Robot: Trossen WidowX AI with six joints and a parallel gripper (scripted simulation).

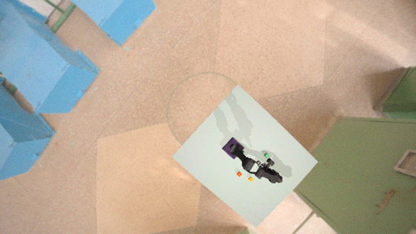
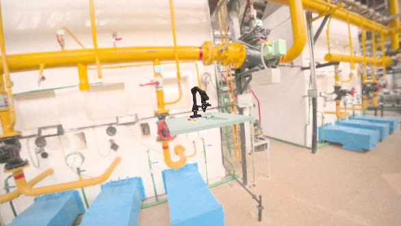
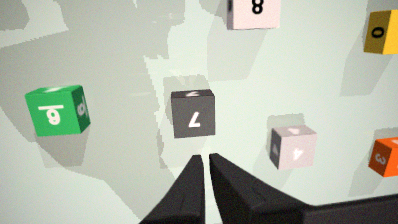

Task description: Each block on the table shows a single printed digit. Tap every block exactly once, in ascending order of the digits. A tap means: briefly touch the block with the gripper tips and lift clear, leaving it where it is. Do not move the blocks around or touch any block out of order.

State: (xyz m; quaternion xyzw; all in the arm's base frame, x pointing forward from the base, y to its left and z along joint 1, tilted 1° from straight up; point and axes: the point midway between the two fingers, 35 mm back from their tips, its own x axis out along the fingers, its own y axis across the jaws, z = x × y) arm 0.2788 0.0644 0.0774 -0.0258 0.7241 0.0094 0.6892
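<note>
My gripper tip is 8 cm short of the white block, 4 cm to the left of it and 6 cm above it. Round my gripper tip: green block (1 cm ahead, 10 cm to the left, 6 cm below); then yellow block (7 cm ahead, 16 cm to the right, 6 cm below); then dark block (6 cm below).
</note>
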